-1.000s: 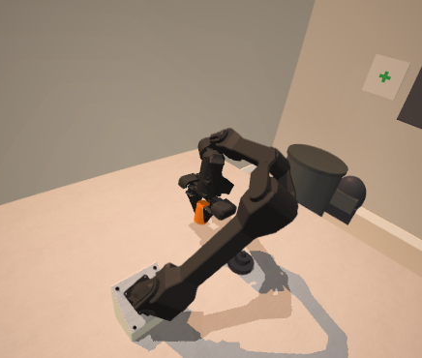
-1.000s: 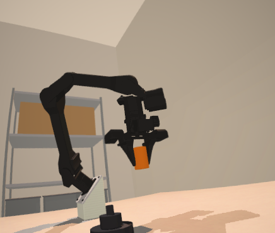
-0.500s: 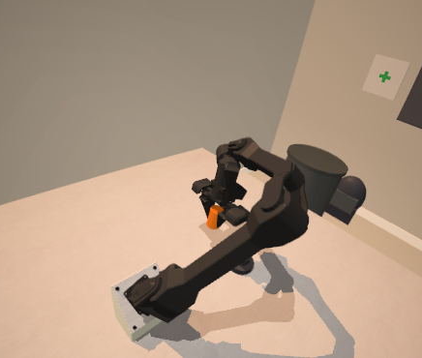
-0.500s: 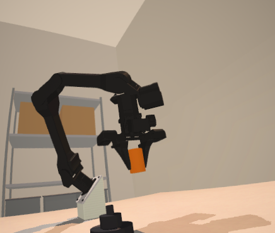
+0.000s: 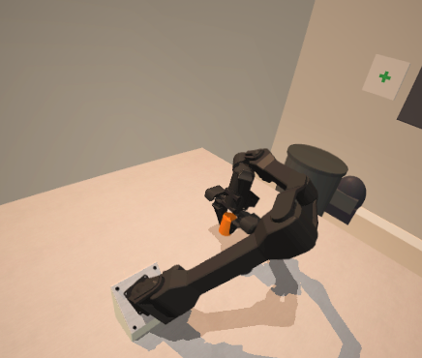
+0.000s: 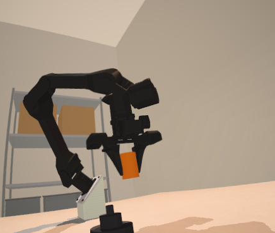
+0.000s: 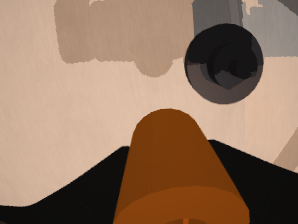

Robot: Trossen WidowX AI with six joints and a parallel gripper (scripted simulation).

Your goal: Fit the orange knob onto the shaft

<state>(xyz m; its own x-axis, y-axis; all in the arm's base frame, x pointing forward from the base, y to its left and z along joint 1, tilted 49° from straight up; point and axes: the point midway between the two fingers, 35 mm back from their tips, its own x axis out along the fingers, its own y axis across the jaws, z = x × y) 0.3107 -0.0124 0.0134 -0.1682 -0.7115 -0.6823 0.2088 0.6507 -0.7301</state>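
Right now the dark pedestal is 2 cm ahead of my gripper tip, 7 cm to the right of it and 9 cm below it. Also, from my gripper tip: orange knob 2 cm above.
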